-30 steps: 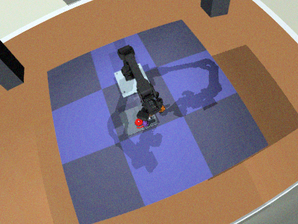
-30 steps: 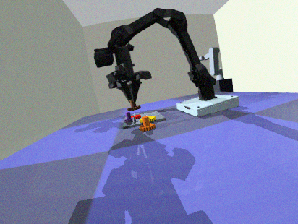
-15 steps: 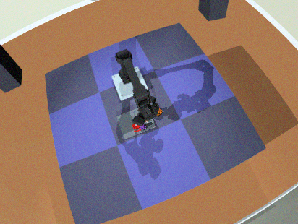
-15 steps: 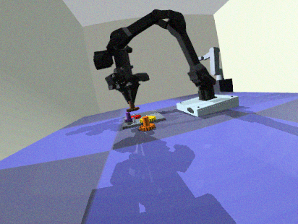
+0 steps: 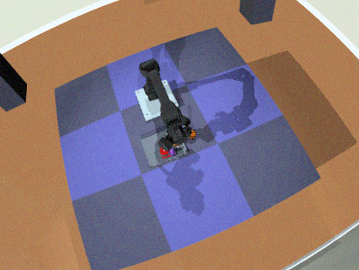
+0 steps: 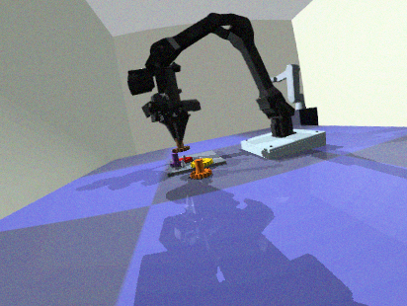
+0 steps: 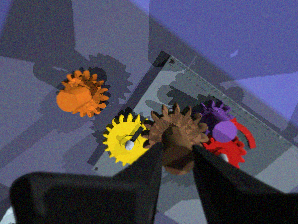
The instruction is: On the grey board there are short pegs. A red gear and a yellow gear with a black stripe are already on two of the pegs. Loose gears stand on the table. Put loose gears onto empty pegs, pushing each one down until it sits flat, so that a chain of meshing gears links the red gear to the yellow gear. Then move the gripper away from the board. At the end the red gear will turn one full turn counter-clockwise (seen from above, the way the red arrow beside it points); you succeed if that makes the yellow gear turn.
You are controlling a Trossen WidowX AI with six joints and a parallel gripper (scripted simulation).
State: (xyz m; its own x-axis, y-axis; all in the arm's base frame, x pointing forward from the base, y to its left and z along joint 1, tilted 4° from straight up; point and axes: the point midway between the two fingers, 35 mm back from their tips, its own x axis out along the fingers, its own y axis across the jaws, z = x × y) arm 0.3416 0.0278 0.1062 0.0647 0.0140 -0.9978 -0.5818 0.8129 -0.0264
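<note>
The brown gear is 10 mm below my gripper tip. Also, from my gripper tip: purple gear: 30 mm ahead, 40 mm to the right, 60 mm below; then red gear: 70 mm to the right, 70 mm below; then yellow gear: 50 mm behind, 20 mm to the left, 70 mm below.
</note>
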